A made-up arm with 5 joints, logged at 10 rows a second.
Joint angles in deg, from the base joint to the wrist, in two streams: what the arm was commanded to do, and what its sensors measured. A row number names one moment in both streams.
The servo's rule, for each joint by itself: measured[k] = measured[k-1] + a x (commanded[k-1-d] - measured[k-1]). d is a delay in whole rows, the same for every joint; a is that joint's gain. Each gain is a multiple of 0.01, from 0.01 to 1. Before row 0 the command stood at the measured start. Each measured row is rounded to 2 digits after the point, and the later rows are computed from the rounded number. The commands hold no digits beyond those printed.
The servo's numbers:
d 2
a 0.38 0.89 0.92 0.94 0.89
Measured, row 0: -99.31 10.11 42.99 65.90 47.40
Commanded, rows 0 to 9: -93.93 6.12 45.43 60.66 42.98; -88.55 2.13 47.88 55.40 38.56; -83.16 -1.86 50.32 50.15 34.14; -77.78 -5.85 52.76 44.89 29.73; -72.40 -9.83 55.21 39.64 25.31; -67.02 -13.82 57.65 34.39 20.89; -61.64 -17.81 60.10 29.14 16.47; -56.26 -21.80 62.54 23.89 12.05; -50.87 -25.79 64.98 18.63 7.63; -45.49 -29.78 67.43 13.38 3.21
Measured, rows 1 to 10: -99.31 10.11 42.99 65.90 47.40; -99.31 10.11 42.99 65.90 47.40; -97.27 6.56 45.23 60.97 43.47; -93.96 2.62 47.67 55.73 39.10; -89.86 -1.37 50.11 50.48 34.69; -85.27 -5.36 52.55 45.23 30.28; -80.38 -9.34 55.00 39.98 25.86; -75.30 -13.33 57.44 34.73 21.44; -70.11 -17.32 59.89 29.48 17.02; -64.85 -21.31 62.33 24.23 12.60
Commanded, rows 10 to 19: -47.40 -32.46 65.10 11.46 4.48; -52.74 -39.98 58.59 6.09 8.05; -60.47 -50.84 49.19 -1.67 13.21; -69.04 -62.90 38.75 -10.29 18.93; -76.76 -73.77 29.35 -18.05 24.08; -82.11 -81.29 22.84 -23.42 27.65; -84.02 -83.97 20.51 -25.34 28.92; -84.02 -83.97 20.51 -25.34 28.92; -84.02 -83.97 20.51 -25.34 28.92; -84.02 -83.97 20.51 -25.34 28.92
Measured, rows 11 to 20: -59.54 -25.30 64.77 18.97 8.18; -54.20 -29.29 67.22 13.72 3.76; -51.62 -32.11 65.27 11.60 4.40; -52.05 -39.11 59.12 6.42 7.65; -55.25 -49.55 49.98 -1.18 12.60; -60.49 -61.43 39.65 -9.74 18.23; -66.67 -72.41 30.17 -17.55 23.44; -72.54 -80.31 23.43 -23.07 27.19; -76.90 -83.57 20.74 -25.20 28.73; -79.61 -83.93 20.53 -25.33 28.90
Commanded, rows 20 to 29: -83.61 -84.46 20.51 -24.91 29.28; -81.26 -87.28 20.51 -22.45 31.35; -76.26 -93.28 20.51 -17.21 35.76; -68.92 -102.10 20.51 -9.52 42.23; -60.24 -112.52 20.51 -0.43 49.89; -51.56 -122.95 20.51 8.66 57.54; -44.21 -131.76 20.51 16.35 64.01; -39.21 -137.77 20.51 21.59 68.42; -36.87 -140.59 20.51 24.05 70.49; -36.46 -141.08 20.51 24.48 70.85
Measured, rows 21 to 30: -81.29 -83.97 20.51 -25.34 28.92; -82.33 -83.97 20.51 -25.34 28.92; -82.82 -84.41 20.51 -24.94 29.24; -82.23 -86.96 20.51 -22.60 31.12; -79.96 -92.58 20.51 -17.53 35.25; -75.76 -101.05 20.51 -10.00 41.46; -69.86 -111.26 20.51 -1.00 48.96; -62.91 -121.66 20.51 8.08 56.60; -55.80 -130.65 20.51 15.85 63.19; -49.50 -136.99 20.51 21.25 67.84
